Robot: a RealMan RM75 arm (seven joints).
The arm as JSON. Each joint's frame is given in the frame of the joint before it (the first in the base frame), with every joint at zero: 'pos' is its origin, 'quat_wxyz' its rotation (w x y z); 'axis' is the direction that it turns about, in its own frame. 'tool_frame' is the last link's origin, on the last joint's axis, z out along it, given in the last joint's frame.
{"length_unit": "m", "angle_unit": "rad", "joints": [
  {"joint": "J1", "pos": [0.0, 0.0, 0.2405], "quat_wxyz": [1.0, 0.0, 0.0, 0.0], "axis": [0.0, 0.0, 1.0]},
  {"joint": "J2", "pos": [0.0, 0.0, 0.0], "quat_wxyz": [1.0, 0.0, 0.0, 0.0], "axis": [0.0, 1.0, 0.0]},
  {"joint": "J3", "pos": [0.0, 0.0, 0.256], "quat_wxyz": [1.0, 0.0, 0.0, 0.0], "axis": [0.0, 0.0, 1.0]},
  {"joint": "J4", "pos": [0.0, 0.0, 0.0], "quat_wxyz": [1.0, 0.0, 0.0, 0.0], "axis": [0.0, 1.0, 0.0]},
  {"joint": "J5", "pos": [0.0, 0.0, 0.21], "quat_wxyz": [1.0, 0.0, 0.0, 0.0], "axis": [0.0, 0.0, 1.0]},
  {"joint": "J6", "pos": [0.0, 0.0, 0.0], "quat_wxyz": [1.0, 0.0, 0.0, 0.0], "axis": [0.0, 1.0, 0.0]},
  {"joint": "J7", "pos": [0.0, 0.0, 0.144], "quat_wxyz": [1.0, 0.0, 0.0, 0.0], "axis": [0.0, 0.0, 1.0]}
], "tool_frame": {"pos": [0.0, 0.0, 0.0], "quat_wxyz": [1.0, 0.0, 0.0, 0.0]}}
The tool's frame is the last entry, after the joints.
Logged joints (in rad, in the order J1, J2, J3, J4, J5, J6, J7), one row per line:
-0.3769, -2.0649, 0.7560, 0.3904, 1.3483, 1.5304, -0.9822
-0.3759, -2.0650, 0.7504, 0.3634, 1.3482, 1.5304, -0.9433
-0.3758, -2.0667, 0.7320, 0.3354, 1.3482, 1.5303, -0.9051
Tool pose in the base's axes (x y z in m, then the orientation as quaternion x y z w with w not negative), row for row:
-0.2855, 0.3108, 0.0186, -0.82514, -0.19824, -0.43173, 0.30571
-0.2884, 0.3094, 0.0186, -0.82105, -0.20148, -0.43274, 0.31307
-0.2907, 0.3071, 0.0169, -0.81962, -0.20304, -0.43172, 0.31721
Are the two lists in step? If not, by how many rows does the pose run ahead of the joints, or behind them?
The pose runs 2 rows behind the joints: the pose in row i belongs to the joints in row i - 2.
